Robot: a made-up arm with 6 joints.
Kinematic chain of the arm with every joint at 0, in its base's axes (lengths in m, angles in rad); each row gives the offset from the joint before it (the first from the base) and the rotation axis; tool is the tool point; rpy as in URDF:
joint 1: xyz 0 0 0.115 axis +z
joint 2: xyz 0 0 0 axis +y
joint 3: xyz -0.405 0 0.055 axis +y
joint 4: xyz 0.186 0 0.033 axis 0.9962 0 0.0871
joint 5: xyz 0 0 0 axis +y
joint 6: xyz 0.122 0 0.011 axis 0.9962 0 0.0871
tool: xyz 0 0 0 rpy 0 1.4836 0
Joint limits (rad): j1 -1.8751..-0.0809 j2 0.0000..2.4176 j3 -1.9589..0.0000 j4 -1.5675..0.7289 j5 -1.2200..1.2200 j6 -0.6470..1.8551
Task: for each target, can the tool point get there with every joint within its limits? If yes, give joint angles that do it. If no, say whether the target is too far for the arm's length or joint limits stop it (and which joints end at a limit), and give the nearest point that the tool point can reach.
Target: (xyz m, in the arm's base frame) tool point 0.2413 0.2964 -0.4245
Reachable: no: joint limits stop it (at a limit: joint 1, joint 2) | nearest point 0.2964 0.0340 0.0490 | short by 0.544 m
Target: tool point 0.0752 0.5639 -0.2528
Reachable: no: joint limits stop it (at a limit: joint 2, joint 3, joint 5) | nearest point 0.0220 0.1653 0.0922 | short by 0.530 m
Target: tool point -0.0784 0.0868 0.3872
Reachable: yes | joints -0.5862 0.2346 -0.7208 0.4679 0.5546 0.5908
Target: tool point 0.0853 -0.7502 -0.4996
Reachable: no: too far | nearest point 0.0540 -0.4745 0.0628 | short by 0.627 m
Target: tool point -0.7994 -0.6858 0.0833
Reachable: no: too far | nearest point -0.2663 -0.5220 0.2309 | short by 0.577 m
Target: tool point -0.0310 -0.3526 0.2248
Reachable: yes | joints -1.6394 1.8971 -0.6359 0.1571 -0.3598 0.1361
